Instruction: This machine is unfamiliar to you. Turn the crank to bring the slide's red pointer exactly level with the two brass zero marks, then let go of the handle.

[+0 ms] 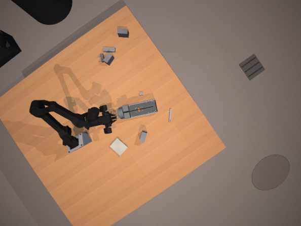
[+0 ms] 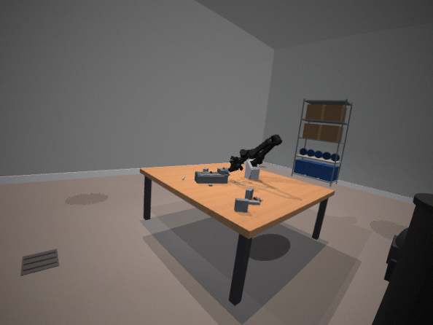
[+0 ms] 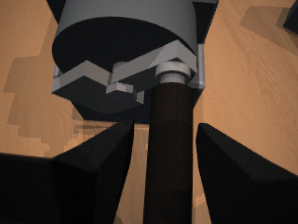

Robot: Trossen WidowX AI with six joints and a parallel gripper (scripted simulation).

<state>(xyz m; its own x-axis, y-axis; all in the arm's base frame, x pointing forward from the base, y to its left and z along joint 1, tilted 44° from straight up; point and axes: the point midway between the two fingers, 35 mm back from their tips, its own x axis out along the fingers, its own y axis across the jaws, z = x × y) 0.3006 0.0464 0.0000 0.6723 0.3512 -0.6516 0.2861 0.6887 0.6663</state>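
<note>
Right now my gripper tip is 2 cm past the dark crank handle and 2 cm below it. Also, from my gripper tip: red pointer (16 cm ahead, 3 cm to the right); then white square plate (10 cm behind, 19 cm to the right, 7 cm below); then small grey cube (23 cm ahead, 7 cm to the left, 8 cm below).
</note>
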